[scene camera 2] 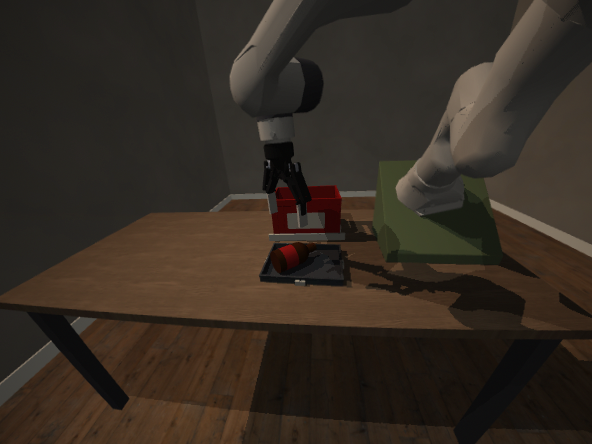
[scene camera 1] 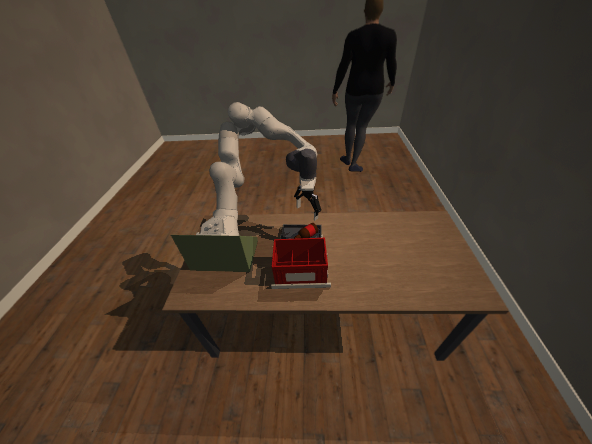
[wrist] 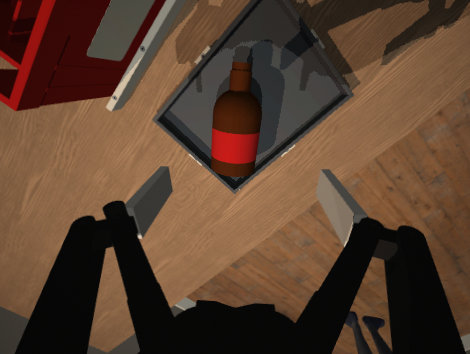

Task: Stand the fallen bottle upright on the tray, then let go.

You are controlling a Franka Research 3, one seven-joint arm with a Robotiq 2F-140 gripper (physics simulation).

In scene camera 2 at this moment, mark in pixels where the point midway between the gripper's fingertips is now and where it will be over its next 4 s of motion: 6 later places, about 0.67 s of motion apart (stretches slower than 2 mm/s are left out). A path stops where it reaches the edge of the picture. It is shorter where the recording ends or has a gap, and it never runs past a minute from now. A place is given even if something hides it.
My gripper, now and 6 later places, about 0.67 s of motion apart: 287, 218; 286, 222; 290, 242; 292, 247; 294, 250; 294, 255; 293, 252
